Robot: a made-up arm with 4 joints.
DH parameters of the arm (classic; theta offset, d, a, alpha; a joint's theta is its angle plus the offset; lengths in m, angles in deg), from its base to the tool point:
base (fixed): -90 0.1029 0 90
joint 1: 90 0.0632 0.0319 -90
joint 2: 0 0.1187 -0.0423 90
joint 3: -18.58 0 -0.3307 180
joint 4: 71.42 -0.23 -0.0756 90
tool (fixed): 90 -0.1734 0 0
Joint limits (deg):
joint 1: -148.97..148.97
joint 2: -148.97..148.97
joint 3: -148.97..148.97
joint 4: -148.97..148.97
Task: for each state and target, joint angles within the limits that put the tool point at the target. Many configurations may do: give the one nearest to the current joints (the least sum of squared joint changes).
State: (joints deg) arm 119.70 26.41 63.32 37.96
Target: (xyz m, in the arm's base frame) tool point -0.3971 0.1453 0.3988
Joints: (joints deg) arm 131.31 30.02 95.11 34.00
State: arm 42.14 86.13 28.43 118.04
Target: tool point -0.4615 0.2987 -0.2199
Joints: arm 69.14 75.14 0.93 69.31
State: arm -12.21 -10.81 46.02 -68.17
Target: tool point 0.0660 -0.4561 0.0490
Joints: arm 50.31 -48.97 53.27 -42.71
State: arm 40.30 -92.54 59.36 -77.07
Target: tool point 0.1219 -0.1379 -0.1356
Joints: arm -2.95 -80.80 40.87 -113.45
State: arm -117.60 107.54 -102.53 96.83
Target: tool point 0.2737 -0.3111 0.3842
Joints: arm -115.95 109.49 -94.94 71.50
